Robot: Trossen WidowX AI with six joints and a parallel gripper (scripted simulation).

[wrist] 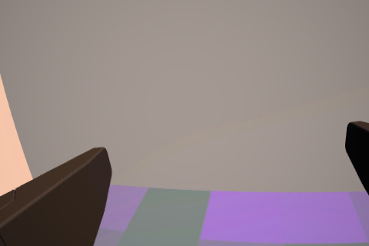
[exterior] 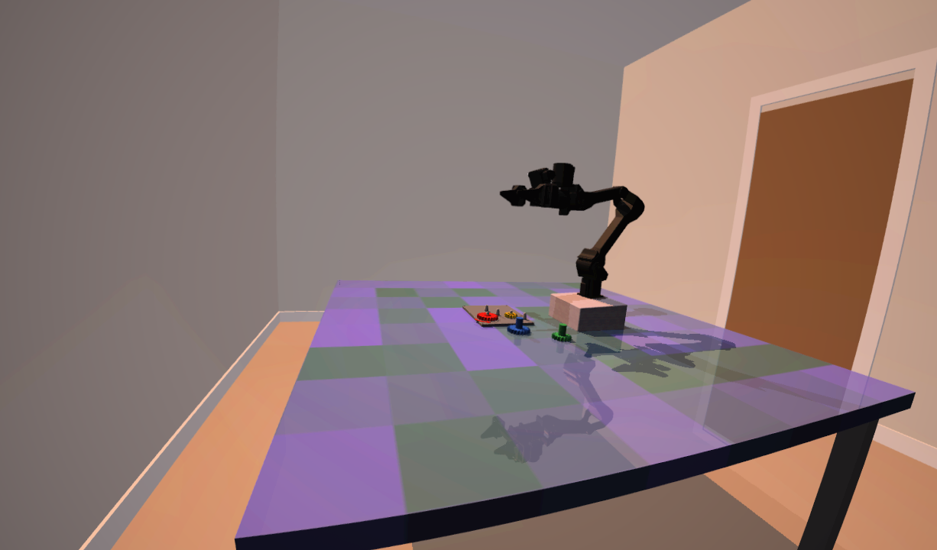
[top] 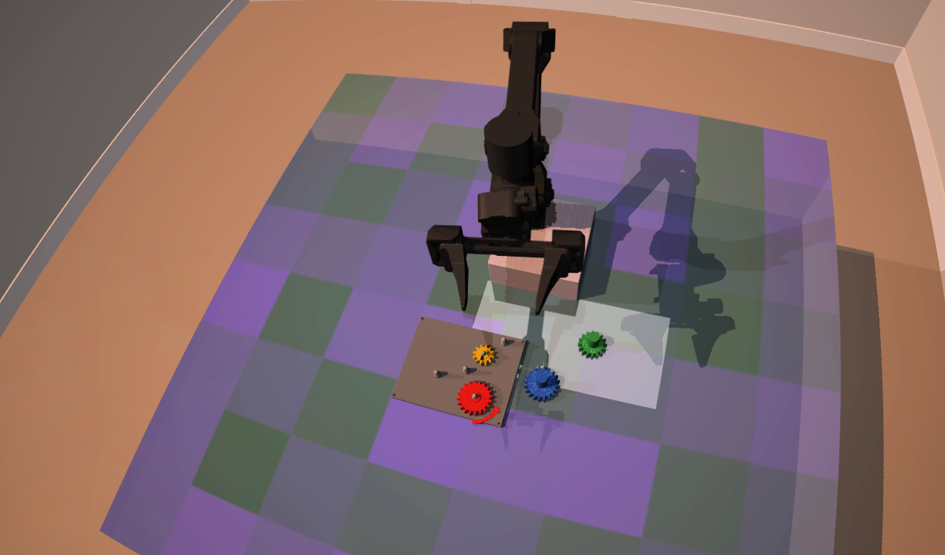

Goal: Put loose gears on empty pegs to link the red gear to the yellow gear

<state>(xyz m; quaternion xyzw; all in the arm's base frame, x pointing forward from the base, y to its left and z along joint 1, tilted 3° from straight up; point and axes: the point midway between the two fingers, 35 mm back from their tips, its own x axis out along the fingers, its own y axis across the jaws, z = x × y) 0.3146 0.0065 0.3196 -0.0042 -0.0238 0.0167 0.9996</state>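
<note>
Now: the green gear 13 cm behind my gripper tip, 13 cm to the left of it and 37 cm below it. Also, from my gripper tip: red arrow (2 cm ahead, 5 cm to the right, 38 cm below); red gear (1 cm behind, 7 cm to the right, 37 cm below); blue gear (5 cm behind, 4 cm to the left, 37 cm below).
</note>
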